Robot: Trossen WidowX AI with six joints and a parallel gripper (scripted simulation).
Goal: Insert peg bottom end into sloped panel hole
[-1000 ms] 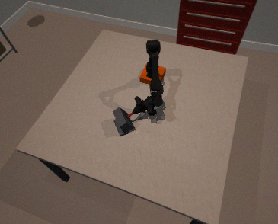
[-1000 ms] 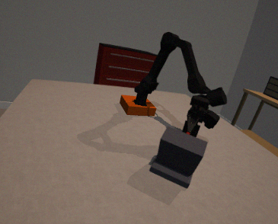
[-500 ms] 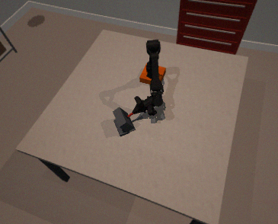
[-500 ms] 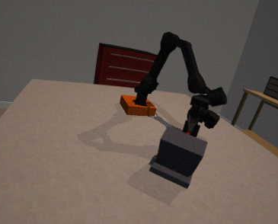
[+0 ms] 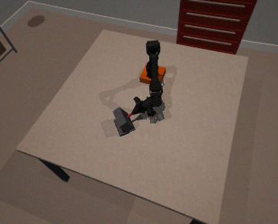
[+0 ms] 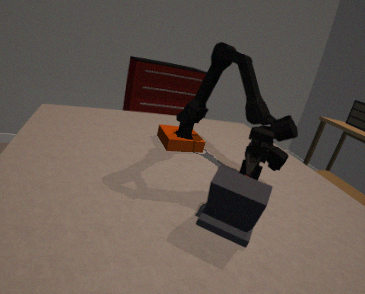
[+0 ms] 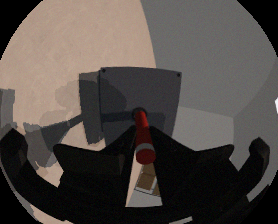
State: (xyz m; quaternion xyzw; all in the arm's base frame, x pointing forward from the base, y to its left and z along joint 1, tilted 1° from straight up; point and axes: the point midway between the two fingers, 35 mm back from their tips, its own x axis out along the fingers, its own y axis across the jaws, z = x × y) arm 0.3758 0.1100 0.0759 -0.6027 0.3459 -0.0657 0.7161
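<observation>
Right now my gripper tip is 5 cm short of the panel, 4 cm to the left of it and 3 cm above it. Round my gripper tip: red peg (1 cm to the left, 1 cm behind, 1 cm above).
</observation>
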